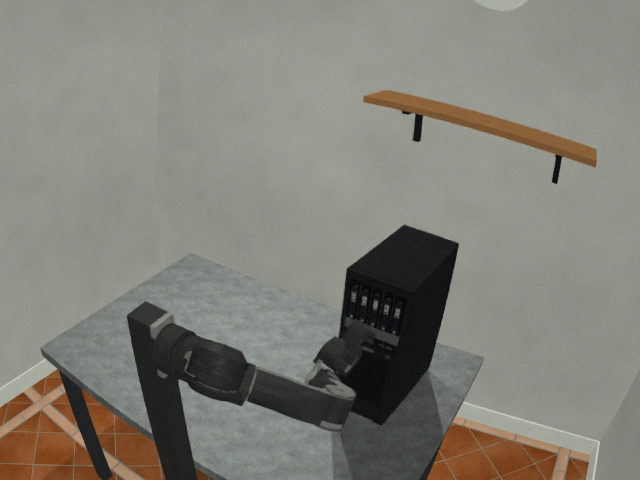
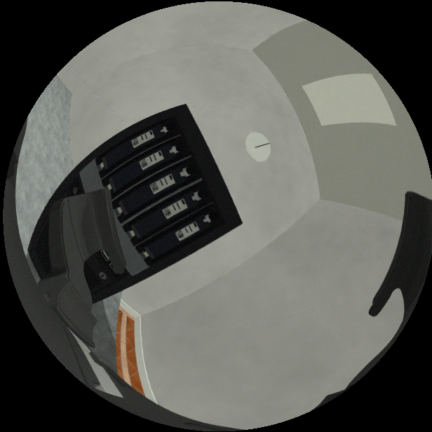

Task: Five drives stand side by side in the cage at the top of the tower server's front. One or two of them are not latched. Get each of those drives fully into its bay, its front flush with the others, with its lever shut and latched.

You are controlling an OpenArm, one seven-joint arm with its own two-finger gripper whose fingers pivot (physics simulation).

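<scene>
The tower server (image 1: 423, 289) (image 2: 215, 180) stands upright on the table. Five dark drives sit side by side in its cage: the leftmost drive (image 1: 353, 299) (image 2: 142, 138), the second drive (image 1: 364, 302) (image 2: 151, 160), the middle drive (image 1: 375, 306) (image 2: 162, 183), the fourth drive (image 1: 386, 311) (image 2: 175, 208) and the rightmost drive (image 1: 397, 314) (image 2: 187, 231). Their fronts look level with each other. All five levers look folded flat, with matching pale catches at their upper ends; latching itself is too small to confirm. My gripper (image 1: 370, 335) (image 2: 232, 254) is open and empty, in front of the server just below the drives.
A light grey strip (image 1: 388, 337) (image 2: 135, 255) runs below the cage, with ports and a button under it. The grey table (image 1: 248, 304) (image 2: 45, 145) carries the server. The arm's post (image 1: 160, 403) stands at the table's near side. A wooden shelf (image 1: 480, 121) is on the wall.
</scene>
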